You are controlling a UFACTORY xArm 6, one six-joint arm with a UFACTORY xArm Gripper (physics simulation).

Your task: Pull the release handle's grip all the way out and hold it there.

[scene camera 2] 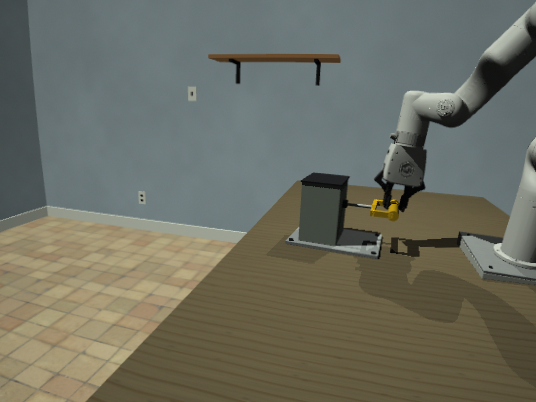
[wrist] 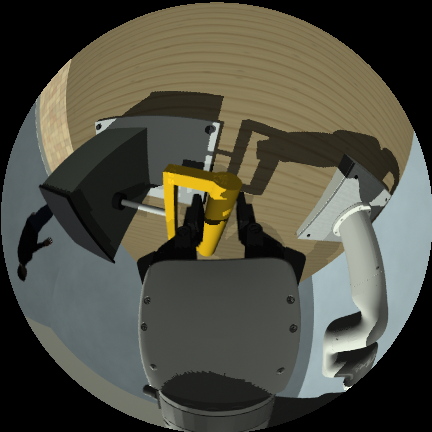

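Observation:
The release handle's yellow grip (scene camera 2: 394, 211) (wrist: 213, 227) is a thick bar on a yellow frame. A bare length of metal rod (scene camera 2: 361, 205) (wrist: 143, 207) shows between the frame and the grey housing (scene camera 2: 321, 212) (wrist: 110, 170), which has a black top. The housing stands on a light grey base plate (scene camera 2: 364, 249) (wrist: 175, 131). My gripper (scene camera 2: 395, 206) (wrist: 219, 202) is shut on the yellow grip, with one black finger on the housing side and the other on the far side. The grip hangs above the table, beyond the base plate's edge.
The wooden table (scene camera 2: 280, 320) (wrist: 240, 55) carries the housing and the arm's base plate (scene camera 2: 480, 257) (wrist: 325, 200) to the right. A brown shelf (scene camera 2: 275, 58) hangs on the wall behind. A person (wrist: 31, 240) shows at the left of the wrist view, beyond the housing.

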